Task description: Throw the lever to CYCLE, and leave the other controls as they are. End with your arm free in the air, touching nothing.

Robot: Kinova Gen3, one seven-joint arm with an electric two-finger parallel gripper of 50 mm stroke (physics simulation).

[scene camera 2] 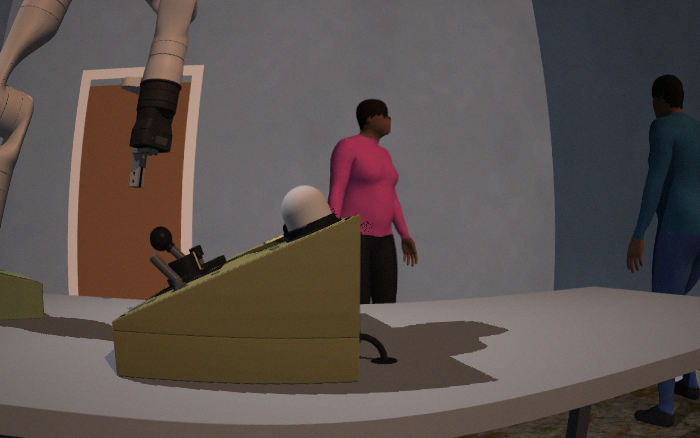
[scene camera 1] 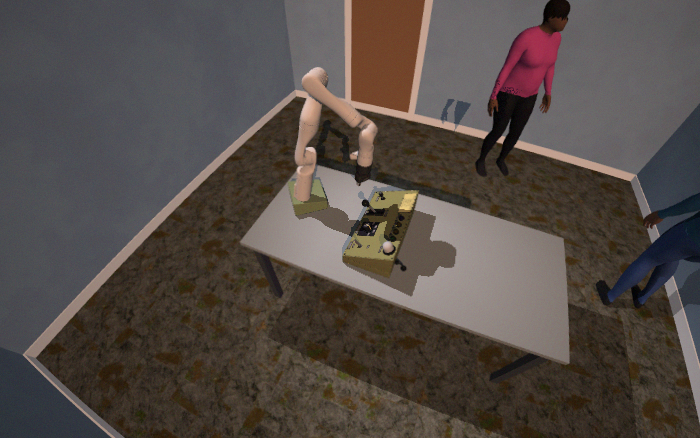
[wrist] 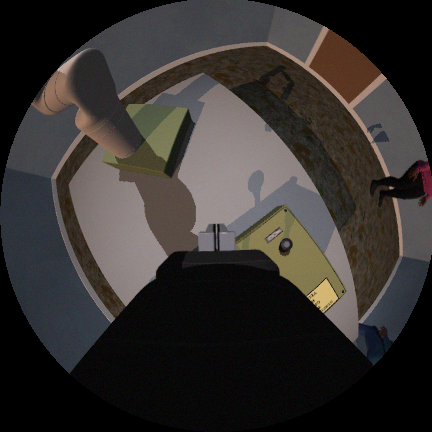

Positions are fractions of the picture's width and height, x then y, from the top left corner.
Labels:
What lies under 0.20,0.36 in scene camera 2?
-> My gripper.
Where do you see an olive console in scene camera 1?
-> At 0.54,0.57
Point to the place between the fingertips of my gripper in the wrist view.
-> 0.50,0.54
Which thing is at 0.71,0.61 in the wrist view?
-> An olive console.

